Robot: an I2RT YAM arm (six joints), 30 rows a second.
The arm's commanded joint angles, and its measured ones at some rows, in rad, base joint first. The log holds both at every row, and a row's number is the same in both.
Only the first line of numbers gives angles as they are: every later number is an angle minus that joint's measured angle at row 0.
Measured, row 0:
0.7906, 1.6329, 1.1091, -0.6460, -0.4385, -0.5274
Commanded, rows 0 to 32:
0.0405, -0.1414, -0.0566, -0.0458, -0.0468, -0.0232
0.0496, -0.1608, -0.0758, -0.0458, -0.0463, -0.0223
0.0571, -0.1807, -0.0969, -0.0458, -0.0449, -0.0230
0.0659, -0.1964, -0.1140, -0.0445, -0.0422, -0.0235
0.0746, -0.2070, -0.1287, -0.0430, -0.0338, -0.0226
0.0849, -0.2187, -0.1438, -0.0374, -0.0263, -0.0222
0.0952, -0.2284, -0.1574, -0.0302, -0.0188, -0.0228
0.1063, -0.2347, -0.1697, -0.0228, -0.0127, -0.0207
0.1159, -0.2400, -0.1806, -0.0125, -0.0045, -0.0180
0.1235, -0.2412, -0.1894, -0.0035, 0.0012, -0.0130
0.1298, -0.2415, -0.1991, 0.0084, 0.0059, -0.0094
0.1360, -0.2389, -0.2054, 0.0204, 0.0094, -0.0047
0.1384, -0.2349, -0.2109, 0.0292, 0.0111, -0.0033
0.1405, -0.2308, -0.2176, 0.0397, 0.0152, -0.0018
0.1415, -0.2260, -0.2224, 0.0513, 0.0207, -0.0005
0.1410, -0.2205, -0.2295, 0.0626, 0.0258, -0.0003
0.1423, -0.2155, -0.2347, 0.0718, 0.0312, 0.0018
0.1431, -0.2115, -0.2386, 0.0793, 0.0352, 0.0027
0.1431, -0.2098, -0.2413, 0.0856, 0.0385, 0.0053
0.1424, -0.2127, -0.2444, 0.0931, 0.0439, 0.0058
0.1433, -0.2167, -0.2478, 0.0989, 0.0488, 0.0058
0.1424, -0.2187, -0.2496, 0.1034, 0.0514, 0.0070
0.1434, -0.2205, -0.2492, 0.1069, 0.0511, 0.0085
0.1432, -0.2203, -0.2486, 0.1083, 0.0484, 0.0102
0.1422, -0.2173, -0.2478, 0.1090, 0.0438, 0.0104
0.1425, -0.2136, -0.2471, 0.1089, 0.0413, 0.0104
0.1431, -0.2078, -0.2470, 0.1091, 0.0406, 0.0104
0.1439, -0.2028, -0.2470, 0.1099, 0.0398, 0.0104
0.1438, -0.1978, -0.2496, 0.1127, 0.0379, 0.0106
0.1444, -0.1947, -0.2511, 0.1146, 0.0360, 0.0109
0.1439, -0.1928, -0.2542, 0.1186, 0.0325, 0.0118
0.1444, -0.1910, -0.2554, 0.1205, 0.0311, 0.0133
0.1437, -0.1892, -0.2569, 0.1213, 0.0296, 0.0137
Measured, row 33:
0.1381, -0.1987, -0.2452, 0.0789, 0.0442, 0.0031
